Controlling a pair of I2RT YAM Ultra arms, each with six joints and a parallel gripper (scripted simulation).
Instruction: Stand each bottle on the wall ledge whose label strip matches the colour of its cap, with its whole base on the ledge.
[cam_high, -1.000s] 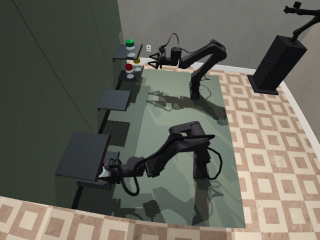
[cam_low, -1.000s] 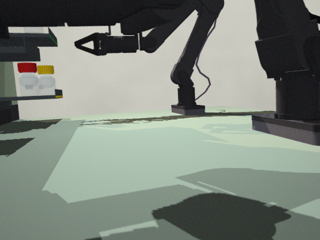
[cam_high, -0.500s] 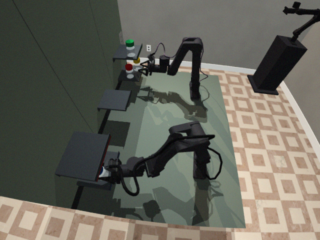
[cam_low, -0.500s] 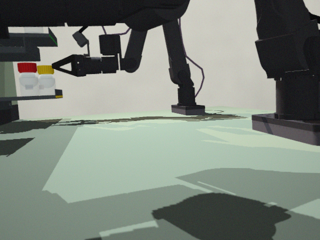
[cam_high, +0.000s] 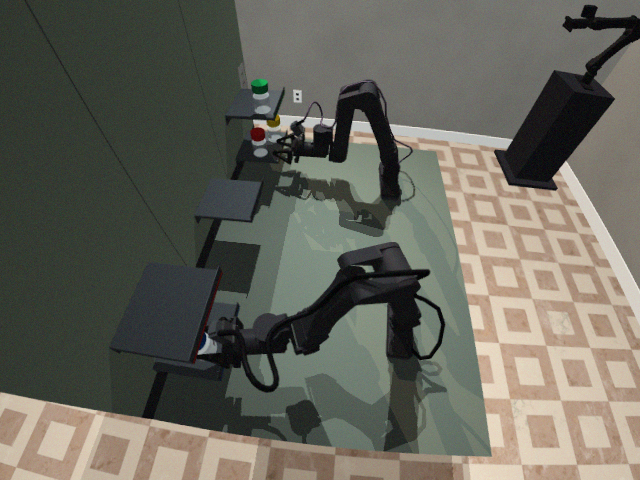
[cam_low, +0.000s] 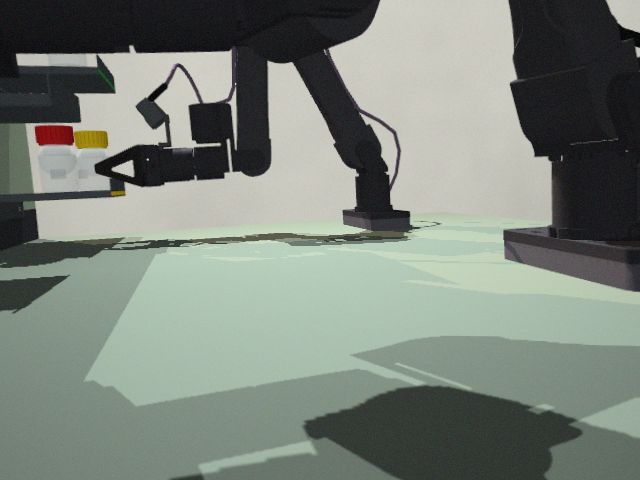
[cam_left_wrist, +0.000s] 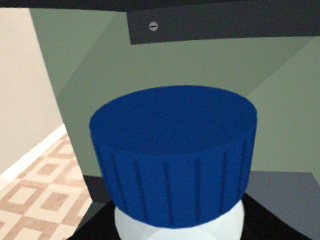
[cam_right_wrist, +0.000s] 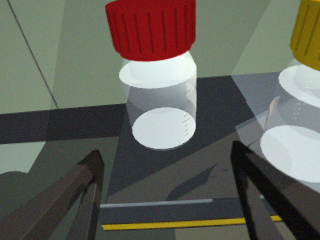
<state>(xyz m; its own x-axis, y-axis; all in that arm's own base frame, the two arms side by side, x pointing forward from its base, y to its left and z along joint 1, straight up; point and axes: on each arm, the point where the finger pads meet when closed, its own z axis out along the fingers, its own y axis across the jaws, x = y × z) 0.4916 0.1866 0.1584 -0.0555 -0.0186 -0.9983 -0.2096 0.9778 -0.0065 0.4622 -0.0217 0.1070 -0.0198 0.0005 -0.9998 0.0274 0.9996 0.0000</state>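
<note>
Now: right hand 70 mm short of the red-capped bottle and 10 mm below it. From my right hand the other things lie so: blue-capped bottle (780 mm to the left, 50 mm above, 40 mm ahead); then green-capped bottle (200 mm above, 40 mm ahead); then yellow-capped bottle (100 mm to the right, 30 mm ahead, 10 mm above).
Right now the blue-capped bottle is right at my left hand. Also, from my left hand: red-capped bottle (30 mm ahead, 780 mm to the right, 40 mm below); green-capped bottle (780 mm to the right, 150 mm above); yellow-capped bottle (10 mm behind, 880 mm to the right, 40 mm below).
</note>
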